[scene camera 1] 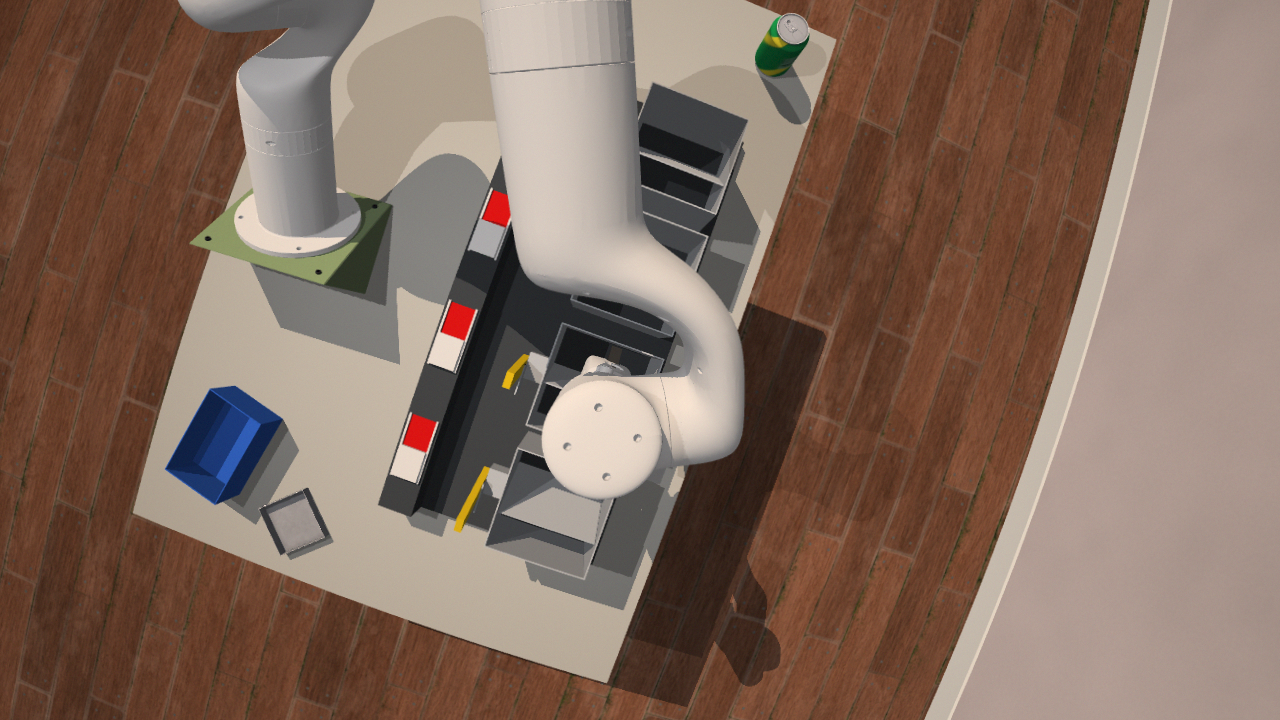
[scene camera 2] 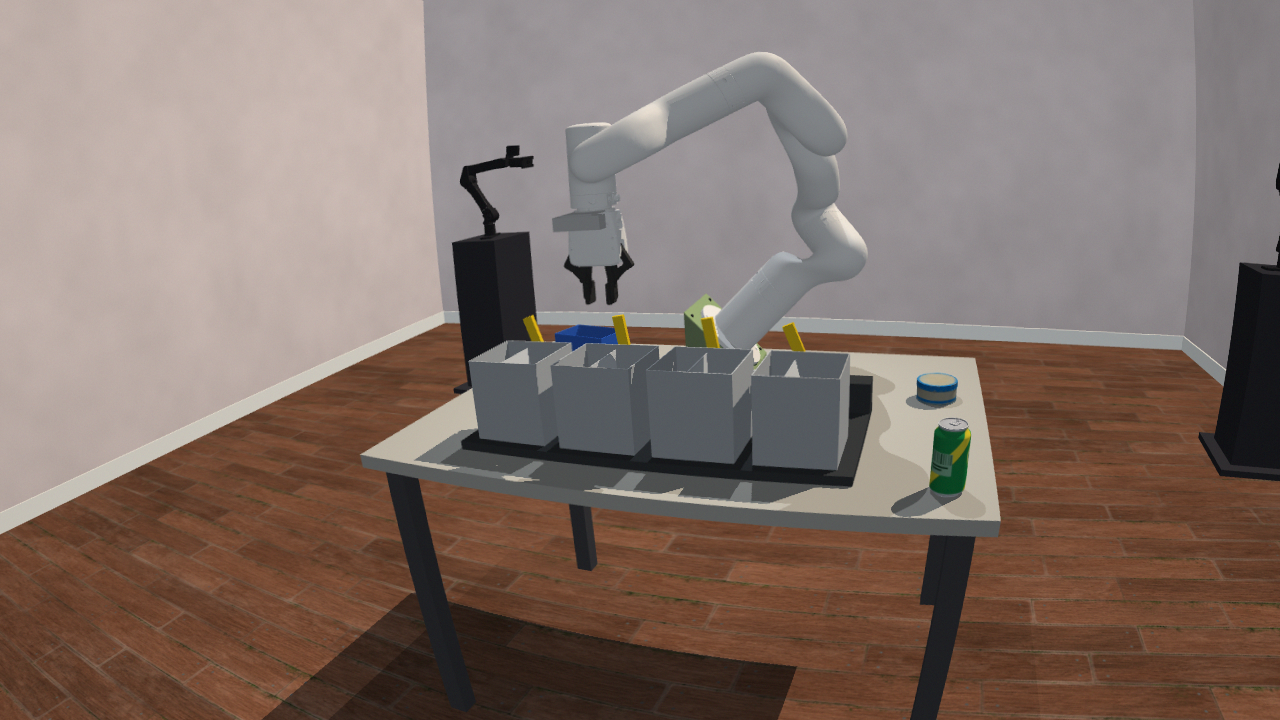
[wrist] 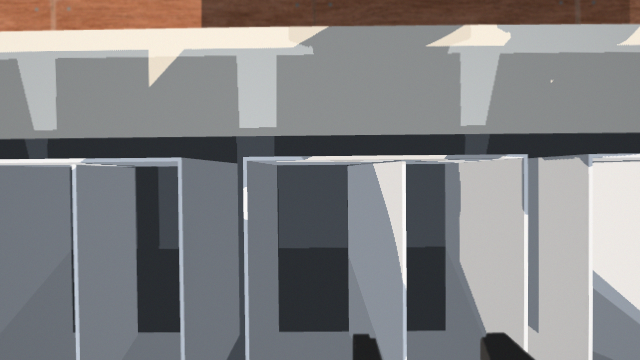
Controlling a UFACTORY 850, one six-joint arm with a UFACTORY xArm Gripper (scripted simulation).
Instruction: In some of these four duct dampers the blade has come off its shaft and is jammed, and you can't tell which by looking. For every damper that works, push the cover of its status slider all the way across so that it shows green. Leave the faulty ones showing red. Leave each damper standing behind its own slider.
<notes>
I see my gripper, a round blue-and-white tin and a green can.
</notes>
